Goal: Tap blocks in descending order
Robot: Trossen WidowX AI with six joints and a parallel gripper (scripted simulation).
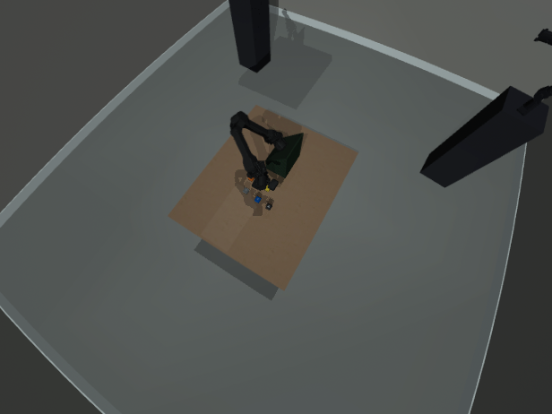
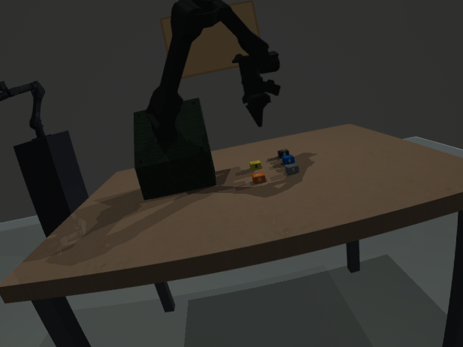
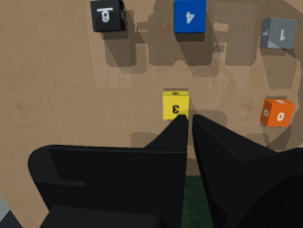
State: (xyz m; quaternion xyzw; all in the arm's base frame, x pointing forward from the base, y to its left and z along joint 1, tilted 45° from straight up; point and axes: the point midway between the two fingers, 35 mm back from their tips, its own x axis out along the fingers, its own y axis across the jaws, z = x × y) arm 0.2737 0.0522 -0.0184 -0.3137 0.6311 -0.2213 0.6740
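Now: the yellow block 4 cm behind my gripper tip and 12 cm below it. The rest, counted from my gripper tip: grey block (6 cm ahead, 11 cm to the right, 12 cm below); blue block (7 cm ahead, 12 cm below); black block (6 cm ahead, 9 cm to the left, 12 cm below).
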